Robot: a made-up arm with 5 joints.
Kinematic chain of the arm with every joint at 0, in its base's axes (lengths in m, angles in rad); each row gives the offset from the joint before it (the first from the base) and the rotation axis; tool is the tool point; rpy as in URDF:
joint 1: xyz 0 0 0.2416 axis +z
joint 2: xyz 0 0 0 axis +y
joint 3: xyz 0.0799 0 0.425 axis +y
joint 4: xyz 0.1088 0 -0.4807 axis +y
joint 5: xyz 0.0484 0 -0.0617 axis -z
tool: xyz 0 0 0 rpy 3.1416 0 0
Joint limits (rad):
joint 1: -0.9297..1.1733
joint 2: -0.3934..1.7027
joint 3: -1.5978..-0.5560
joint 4: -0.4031..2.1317
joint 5: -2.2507..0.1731
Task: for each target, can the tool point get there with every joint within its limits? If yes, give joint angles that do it. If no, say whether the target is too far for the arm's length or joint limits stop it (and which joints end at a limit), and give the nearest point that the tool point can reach.
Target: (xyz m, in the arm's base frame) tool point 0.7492 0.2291 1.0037
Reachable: no: too far | nearest point 0.5890 0.1801 0.8407 | short by 0.234 m
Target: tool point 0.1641 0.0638 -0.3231
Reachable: yes | joints 0.3711 1.5086 -0.8060 0.2935 -1.8800
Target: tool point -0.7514 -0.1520 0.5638
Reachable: no: joint limits stop it (at a limit: joint 1, joint 2, joint 3, joint 4) | nearest point 0.1951 -0.2615 0.4052 | short by 0.966 m
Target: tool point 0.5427 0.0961 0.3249
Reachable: yes | joints 0.1753 0.0446 -0.6912 -0.0060 -0.0437
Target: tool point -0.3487 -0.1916 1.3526
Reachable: no: too far | nearest point 0.1865 -0.2498 1.0384 | short by 0.623 m
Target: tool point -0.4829 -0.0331 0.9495
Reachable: no: joint limits stop it (at a limit: joint 1, joint 2, joint 3, joint 4) | nearest point 0.1207 0.2874 1.0384 | short by 0.689 m
